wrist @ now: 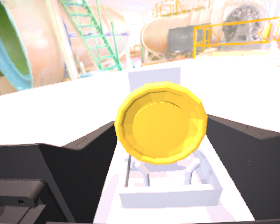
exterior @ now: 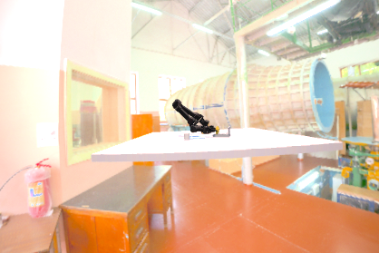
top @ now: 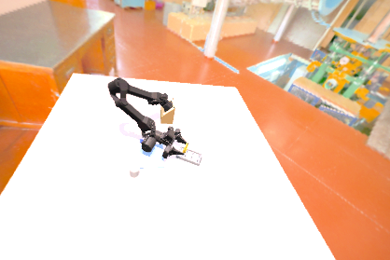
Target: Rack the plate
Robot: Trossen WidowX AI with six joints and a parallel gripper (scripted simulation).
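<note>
My gripper tip is now 1 cm to the left of the yellow plate. From my gripper tip the other things lie so: dish rack: 1 cm ahead, 2 cm to the left, 3 cm below; blue spoon: 11 cm behind, 21 cm to the right, 5 cm below; light blue mat: 1 cm behind, 18 cm to the right, 5 cm below.
</note>
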